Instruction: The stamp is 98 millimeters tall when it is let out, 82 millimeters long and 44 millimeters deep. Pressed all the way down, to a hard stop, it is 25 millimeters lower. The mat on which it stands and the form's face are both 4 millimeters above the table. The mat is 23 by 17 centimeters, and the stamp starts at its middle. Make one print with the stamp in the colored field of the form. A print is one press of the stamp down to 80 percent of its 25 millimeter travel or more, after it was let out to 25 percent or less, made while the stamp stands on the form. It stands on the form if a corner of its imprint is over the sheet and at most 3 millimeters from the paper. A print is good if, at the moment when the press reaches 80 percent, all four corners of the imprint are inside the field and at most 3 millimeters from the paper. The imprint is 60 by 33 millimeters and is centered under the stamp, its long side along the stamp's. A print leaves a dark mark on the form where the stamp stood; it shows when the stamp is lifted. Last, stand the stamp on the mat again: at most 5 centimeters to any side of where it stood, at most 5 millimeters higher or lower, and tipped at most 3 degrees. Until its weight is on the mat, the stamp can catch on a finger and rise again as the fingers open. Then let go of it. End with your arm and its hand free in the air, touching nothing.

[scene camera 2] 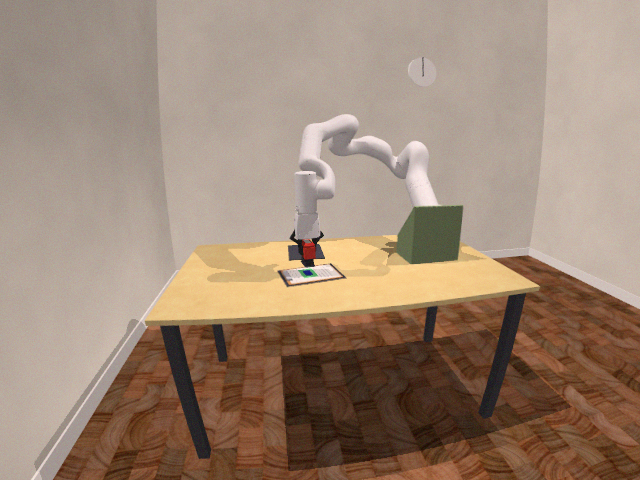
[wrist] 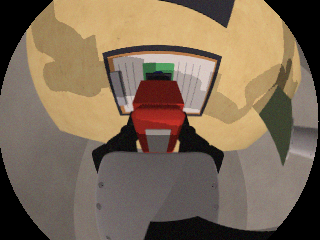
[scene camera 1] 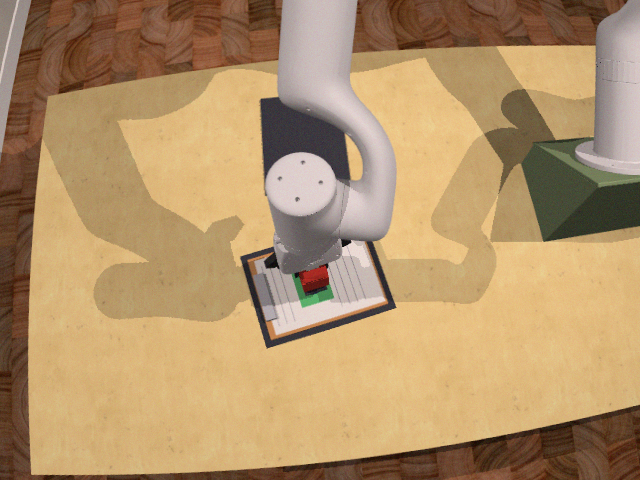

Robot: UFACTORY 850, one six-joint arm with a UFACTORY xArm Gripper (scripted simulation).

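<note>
There's a form (scene camera 1: 357, 289), and you'd find the form in the wrist view as well (wrist: 195, 71). I can also see a mat (scene camera 1: 284, 130) and a red stamp (wrist: 158, 116). Then there's my gripper (scene camera 1: 309, 265), which the wrist view (wrist: 158, 109) and scene camera 2 (scene camera 2: 307, 253) show too.
</note>
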